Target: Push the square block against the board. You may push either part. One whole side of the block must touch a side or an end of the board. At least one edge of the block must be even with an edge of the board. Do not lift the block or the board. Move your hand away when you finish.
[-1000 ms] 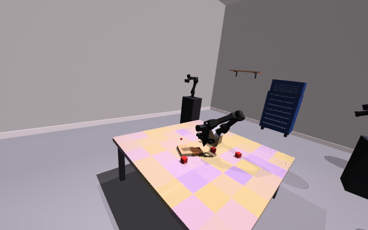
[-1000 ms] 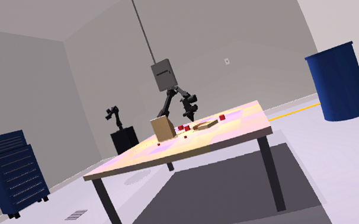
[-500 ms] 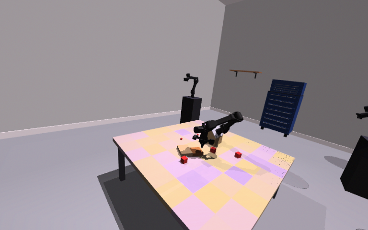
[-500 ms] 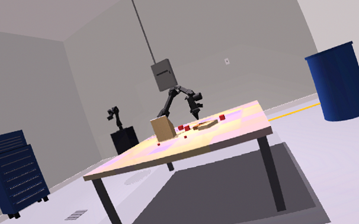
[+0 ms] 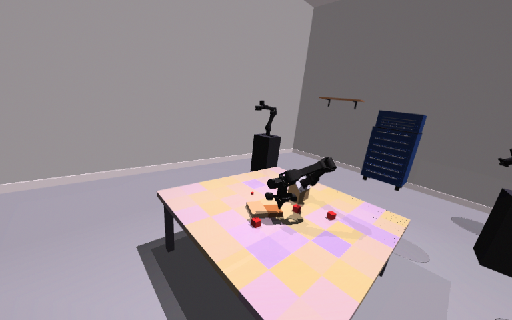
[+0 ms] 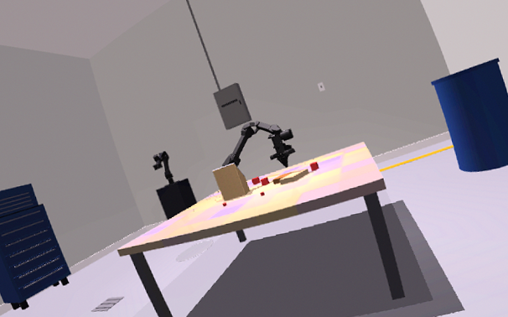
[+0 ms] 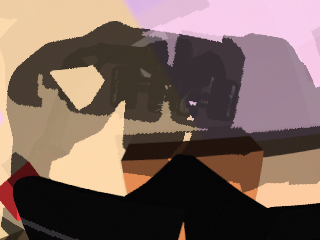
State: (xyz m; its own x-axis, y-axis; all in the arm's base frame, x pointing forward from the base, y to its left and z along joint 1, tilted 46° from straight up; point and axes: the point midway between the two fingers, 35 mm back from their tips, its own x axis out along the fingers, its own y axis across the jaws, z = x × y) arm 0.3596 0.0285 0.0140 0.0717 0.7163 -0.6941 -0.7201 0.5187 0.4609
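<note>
My gripper tip is now 6 cm to the left of the orange square block, 5 cm above it and 3 cm past it. Also, from my gripper tip: light tan board: 14 cm to the right, 5 cm below, 4 cm ahead.
</note>
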